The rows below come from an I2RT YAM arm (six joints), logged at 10 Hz.
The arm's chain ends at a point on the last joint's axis. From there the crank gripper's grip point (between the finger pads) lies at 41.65 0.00 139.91 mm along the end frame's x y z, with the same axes.
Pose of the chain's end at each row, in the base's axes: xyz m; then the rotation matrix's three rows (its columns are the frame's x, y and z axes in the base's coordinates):
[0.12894 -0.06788 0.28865], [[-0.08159 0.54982 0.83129], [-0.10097 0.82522 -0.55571], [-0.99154 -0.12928 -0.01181]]
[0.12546 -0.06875 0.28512], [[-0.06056 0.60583 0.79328], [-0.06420 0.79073 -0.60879], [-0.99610 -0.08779 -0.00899]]
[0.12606 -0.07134 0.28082], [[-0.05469 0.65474 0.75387], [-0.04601 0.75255 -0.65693], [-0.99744 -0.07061 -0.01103]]
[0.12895 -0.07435 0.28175], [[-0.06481 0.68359 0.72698], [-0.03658 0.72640 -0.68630], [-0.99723 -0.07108 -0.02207]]
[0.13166 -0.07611 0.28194], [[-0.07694 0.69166 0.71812], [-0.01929 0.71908 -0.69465], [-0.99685 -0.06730 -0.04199]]
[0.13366 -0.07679 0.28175], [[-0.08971 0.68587 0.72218], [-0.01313 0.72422 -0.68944], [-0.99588 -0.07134 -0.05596]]
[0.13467 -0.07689 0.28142], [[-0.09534 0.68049 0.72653], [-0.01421 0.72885 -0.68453], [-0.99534 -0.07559 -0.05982]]
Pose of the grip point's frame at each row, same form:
[0.24185 -0.14983 0.24570], [[-0.08159 0.54982 0.83129], [-0.10097 0.82522 -0.55571], [-0.99154 -0.12928 -0.01181]]
[0.23393 -0.15660 0.24237], [[-0.06056 0.60583 0.79328], [-0.06420 0.79073 -0.60879], [-0.99610 -0.08779 -0.00899]]
[0.22926 -0.16517 0.23773], [[-0.05469 0.65474 0.75387], [-0.04601 0.75255 -0.65693], [-0.99744 -0.07061 -0.01103]]
[0.22796 -0.17189 0.23713], [[-0.06481 0.68359 0.72698], [-0.03658 0.72640 -0.68630], [-0.99723 -0.07108 -0.02207]]
[0.22893 -0.17410 0.23455], [[-0.07694 0.69166 0.71812], [-0.01929 0.71908 -0.69465], [-0.99685 -0.06730 -0.04199]]
[0.23096 -0.17380 0.23244], [[-0.08971 0.68587 0.72218], [-0.01313 0.72422 -0.68944], [-0.99588 -0.07134 -0.05596]]
[0.23235 -0.17325 0.23159], [[-0.09534 0.68049 0.72653], [-0.01421 0.72885 -0.68453], [-0.99534 -0.07559 -0.05982]]

